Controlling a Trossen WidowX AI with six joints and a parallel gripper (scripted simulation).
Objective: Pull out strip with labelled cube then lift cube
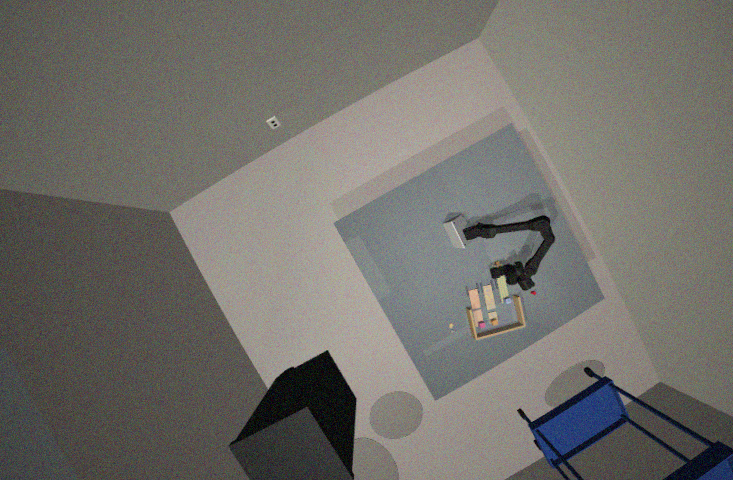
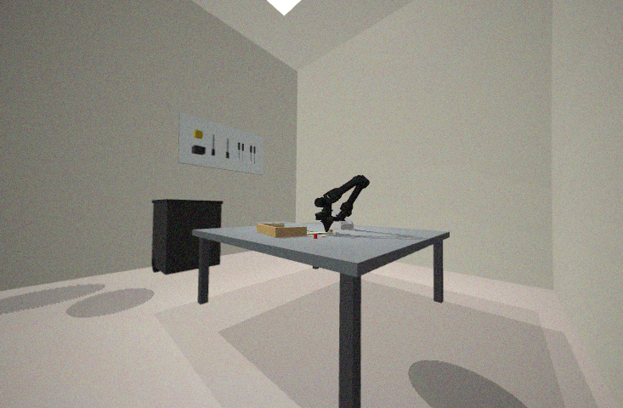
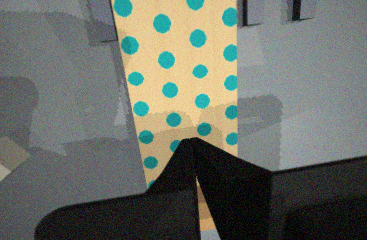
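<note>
Right now the strip is 9 cm ahead of my gripper tip and 2 cm to the right of it. From my gripper tip the other things lie so: small red object (23 cm ahead, 15 cm to the left, 1 cm above).
</note>
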